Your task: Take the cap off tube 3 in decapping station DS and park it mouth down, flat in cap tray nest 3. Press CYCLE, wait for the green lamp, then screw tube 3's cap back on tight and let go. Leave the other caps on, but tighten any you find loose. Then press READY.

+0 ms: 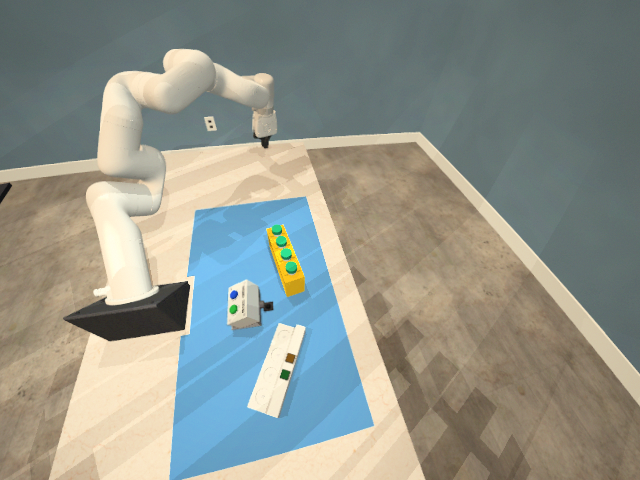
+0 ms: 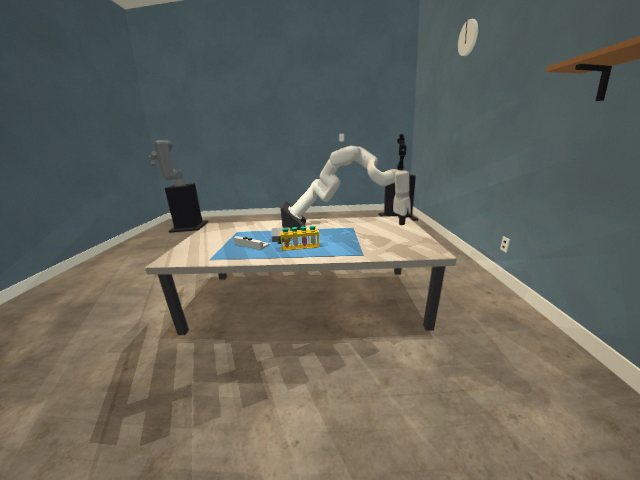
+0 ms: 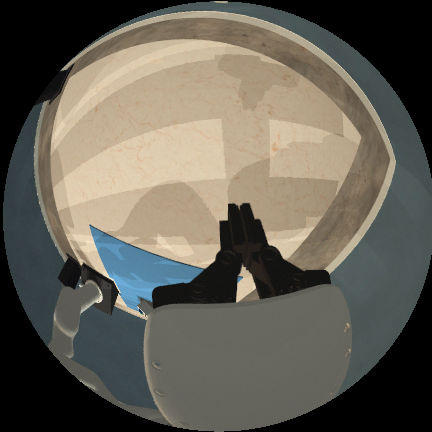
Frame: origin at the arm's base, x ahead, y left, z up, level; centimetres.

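Seen in the pictures: gripper, fingertip midpoint: [image 1: 265, 147] [image 2: 402, 224] [image 3: 236, 216]; arm's base, link origin: [image 1: 133, 296] [image 2: 294, 213] [image 3: 93, 290].
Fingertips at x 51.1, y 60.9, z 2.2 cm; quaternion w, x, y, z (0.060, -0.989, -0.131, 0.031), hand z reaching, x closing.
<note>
Pixels of each thing's top centre, then the offset from my fingertips to it. "*": a spot on its surface instead. Level surfaces: height alone.
- yellow rack, top centre: [image 1: 283, 249] [image 2: 299, 230] dx -7.2, dy -59.3, dz -1.2 cm
- grey box, top centre: [image 1: 240, 298] [image 3: 143, 316] [image 2: 281, 227] dx -23.0, dy -70.3, dz -3.1 cm
- blue button, top centre: [image 1: 233, 293] dx -24.8, dy -67.7, dz -4.1 cm
- green button, top centre: [image 1: 233, 307] dx -25.6, dy -72.1, dz -4.1 cm
- white tray, top centre: [image 1: 277, 362] [image 2: 250, 236] dx -17.8, dy -89.3, dz -6.2 cm
- brown square, surface spot: [image 1: 290, 357] * dx -14.3, dy -89.3, dz -6.2 cm
- dark green square, surface spot: [image 1: 284, 374] * dx -16.8, dy -92.6, dz -6.2 cm
- blue mat, surface height: dz -11.6 cm
- light table, surface height: dz -11.8 cm
- small black part, surface spot: [image 1: 268, 305] * dx -16.2, dy -71.6, dz -10.5 cm
My gripper [image 1: 265, 145] [image 2: 402, 222] [image 3: 236, 216] is shut and empty, high above the far end of the table, well away from the rack. A yellow rack [image 1: 295, 285] [image 2: 300, 248] holds several upright tubes with green caps on top. A grey box [image 1: 251, 305] with a blue button [image 1: 234, 294] and a green button [image 1: 233, 308] stands beside it. A white tray [image 1: 265, 384] [image 2: 248, 243] has round nests with no caps in them, and a brown square [image 1: 290, 357] and a dark green square [image 1: 284, 374] on its raised side. Labels and tube numbers are too small to read.
The rack, box and tray stand on a blue mat [image 1: 217, 423] [image 2: 341, 248] [image 3: 135, 270] on a light table [image 1: 118, 413] [image 2: 413, 248] [image 3: 175, 145]. A small black part [image 1: 268, 305] sticks out from the box. The arm's black base [image 1: 134, 320] stands at the mat's edge.
</note>
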